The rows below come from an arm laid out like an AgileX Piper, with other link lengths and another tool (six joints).
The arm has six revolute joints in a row. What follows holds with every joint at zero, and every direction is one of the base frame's.
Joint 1 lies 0.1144 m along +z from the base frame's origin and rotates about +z.
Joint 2 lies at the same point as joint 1 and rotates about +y.
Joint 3 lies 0.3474 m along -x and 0.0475 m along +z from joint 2 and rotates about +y.
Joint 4 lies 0.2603 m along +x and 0.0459 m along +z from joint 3 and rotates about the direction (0.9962, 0, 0.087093).
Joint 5 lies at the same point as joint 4 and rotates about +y.
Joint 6 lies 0.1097 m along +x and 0.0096 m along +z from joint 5 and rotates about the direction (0.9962, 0, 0.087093).
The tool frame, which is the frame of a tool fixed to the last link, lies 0.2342 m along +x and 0.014 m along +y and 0.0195 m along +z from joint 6; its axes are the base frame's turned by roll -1.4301, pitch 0.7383 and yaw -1.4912 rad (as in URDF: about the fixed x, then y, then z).
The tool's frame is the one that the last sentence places.
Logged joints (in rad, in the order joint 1, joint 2, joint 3, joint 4, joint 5, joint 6), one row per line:
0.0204, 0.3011, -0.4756, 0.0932, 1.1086, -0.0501
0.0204, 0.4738, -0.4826, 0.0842, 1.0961, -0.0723
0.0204, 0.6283, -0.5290, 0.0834, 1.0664, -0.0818
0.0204, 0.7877, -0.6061, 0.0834, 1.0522, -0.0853
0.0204, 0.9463, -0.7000, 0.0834, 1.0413, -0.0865
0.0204, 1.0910, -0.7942, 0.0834, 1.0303, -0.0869
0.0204, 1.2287, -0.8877, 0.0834, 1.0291, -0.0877
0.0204, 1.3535, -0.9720, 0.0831, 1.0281, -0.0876
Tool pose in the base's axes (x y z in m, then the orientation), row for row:
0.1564, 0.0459, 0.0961, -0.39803, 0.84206, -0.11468, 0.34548
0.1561, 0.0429, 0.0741, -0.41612, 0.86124, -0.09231, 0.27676
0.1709, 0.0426, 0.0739, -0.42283, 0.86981, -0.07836, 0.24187
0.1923, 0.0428, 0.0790, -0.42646, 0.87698, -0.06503, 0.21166
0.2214, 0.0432, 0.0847, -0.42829, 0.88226, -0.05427, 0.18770
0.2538, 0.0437, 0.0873, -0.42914, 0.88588, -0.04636, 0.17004
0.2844, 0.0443, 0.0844, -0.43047, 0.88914, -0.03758, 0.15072
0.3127, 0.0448, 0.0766, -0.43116, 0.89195, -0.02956, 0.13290
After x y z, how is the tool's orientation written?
As a quaternion, x y z w.
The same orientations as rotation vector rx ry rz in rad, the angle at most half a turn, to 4 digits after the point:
-1.0333, 2.1859, -0.2977
-1.1176, 2.3130, -0.2479
-1.1561, 2.3782, -0.2143
-1.1847, 2.4362, -0.1807
-1.2052, 2.4827, -0.1527
-1.2193, 2.5170, -0.1317
-1.2362, 2.5534, -0.1079
-1.2507, 2.5873, -0.0857

